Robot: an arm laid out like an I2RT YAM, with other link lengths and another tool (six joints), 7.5 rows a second.
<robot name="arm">
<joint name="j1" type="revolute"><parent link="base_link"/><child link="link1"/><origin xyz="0.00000 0.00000 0.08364" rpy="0.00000 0.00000 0.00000"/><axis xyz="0 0 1"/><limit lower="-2.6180" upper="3.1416"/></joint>
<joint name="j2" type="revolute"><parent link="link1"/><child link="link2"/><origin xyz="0.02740 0.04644 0.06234" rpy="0.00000 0.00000 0.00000"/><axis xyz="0 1 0"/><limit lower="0.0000" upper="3.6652"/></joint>
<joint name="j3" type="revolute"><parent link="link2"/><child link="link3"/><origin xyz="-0.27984 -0.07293 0.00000" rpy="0.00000 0.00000 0.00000"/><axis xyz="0 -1 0"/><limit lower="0.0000" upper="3.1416"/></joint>
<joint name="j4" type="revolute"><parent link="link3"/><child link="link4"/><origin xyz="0.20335 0.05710 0.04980" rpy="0.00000 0.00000 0.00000"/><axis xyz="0 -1 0"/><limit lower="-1.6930" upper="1.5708"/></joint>
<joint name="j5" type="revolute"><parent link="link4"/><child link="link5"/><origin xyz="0.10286 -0.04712 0.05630" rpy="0.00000 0.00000 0.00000"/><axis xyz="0 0 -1"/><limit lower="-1.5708" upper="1.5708"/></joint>
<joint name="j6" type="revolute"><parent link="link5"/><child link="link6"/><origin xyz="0.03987 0.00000 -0.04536" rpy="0.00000 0.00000 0.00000"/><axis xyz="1 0 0"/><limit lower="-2.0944" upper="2.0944"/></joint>
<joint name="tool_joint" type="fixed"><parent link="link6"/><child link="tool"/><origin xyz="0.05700 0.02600 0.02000" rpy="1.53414 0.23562 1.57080"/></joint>
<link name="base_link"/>
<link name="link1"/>
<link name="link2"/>
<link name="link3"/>
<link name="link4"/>
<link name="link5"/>
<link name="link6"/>
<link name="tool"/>
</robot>
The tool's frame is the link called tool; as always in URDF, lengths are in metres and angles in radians.
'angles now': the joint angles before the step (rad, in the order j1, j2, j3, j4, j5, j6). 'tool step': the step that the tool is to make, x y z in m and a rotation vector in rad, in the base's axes. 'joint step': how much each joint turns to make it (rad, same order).
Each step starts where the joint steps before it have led.
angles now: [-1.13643 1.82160 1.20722 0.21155 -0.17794 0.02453]
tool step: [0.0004 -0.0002 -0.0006 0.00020 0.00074 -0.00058]
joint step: [0.00087 0.00175 -0.00009 0.00136 0.00157 0.00003]
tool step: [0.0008 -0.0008 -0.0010 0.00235 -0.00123 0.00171]
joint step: [0.00050 0.00507 0.00276 0.00096 -0.00194 0.00148]
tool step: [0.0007 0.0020 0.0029 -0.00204 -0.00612 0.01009]
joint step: [0.00123 -0.00684 0.00013 -0.00238 -0.00999 0.00085]
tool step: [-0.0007 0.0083 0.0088 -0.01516 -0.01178 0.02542]
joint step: [0.00131 -0.03190 -0.01616 0.00191 -0.02391 -0.00538]
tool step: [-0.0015 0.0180 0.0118 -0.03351 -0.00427 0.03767]
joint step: [0.00823 -0.06418 -0.04733 0.01061 -0.02369 -0.02091]
